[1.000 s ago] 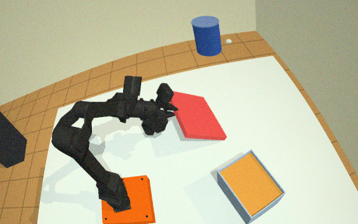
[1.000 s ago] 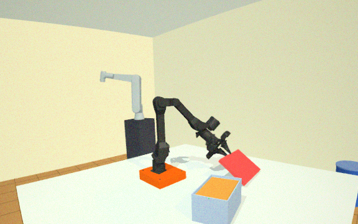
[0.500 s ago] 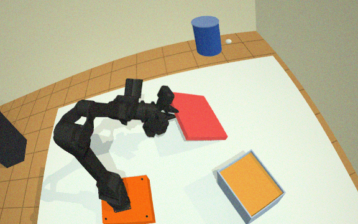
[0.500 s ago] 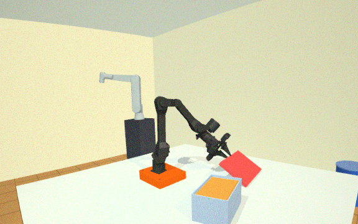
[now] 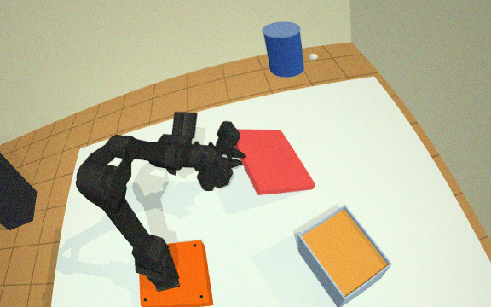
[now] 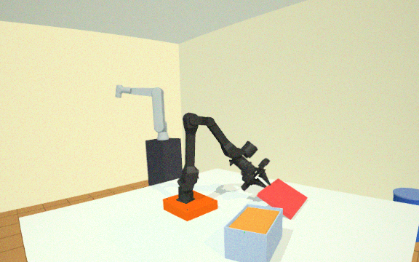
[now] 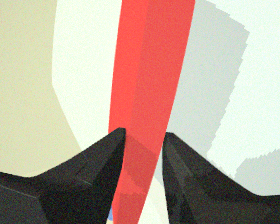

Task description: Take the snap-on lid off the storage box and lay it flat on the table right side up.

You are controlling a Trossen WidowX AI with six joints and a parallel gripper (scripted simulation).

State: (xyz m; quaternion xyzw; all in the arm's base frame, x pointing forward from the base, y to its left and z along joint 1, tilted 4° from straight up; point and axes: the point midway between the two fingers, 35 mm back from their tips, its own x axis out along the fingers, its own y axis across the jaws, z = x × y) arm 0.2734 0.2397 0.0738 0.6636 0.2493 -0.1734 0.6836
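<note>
My gripper tip is now 70 mm short of the red lid and 30 mm above it. The rest, counted from my gripper tip: storage box: 110 mm ahead, 370 mm to the right, 30 mm below.
</note>
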